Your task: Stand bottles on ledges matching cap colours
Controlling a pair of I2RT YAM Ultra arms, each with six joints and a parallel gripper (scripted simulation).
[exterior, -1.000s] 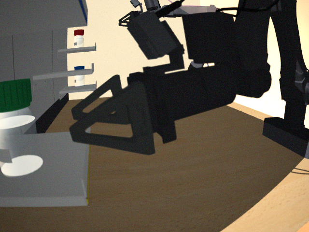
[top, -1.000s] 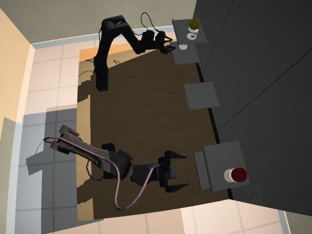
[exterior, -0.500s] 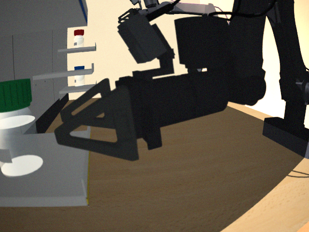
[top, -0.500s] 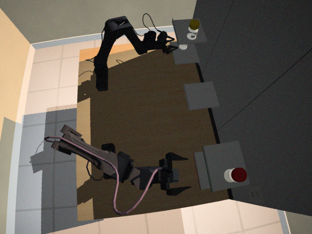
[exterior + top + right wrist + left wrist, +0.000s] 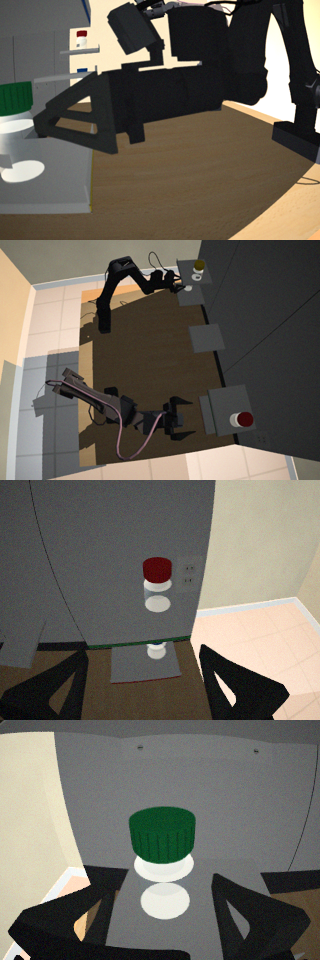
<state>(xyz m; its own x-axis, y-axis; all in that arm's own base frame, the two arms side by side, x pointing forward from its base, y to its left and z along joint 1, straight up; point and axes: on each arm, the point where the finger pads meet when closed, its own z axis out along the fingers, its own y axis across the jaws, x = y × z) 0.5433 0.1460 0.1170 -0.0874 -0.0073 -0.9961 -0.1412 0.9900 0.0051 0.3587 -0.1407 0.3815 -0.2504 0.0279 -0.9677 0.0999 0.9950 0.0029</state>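
My left hand is 4 cm short of the green-capped bottle and 2 cm above it. Round my left hand: yellow strip: 7 cm below, 4 cm behind, 3 cm to the right; blue strip: 12 cm above, 4 cm behind, 3 cm to the right; yellow-capped bottle: 17 cm above, 9 cm to the right, 4 cm ahead.
My right hand is 21 cm short of the red-capped bottle, 9 cm above it and 5 cm to the left of it. From my right hand the other things lie so: green strip: 14 cm below, 12 cm ahead; blue-capped bottle: 28 cm below, 21 cm ahead, 4 cm to the right; yellow-capped bottle: 74 cm to the left, 24 cm ahead, 9 cm below.
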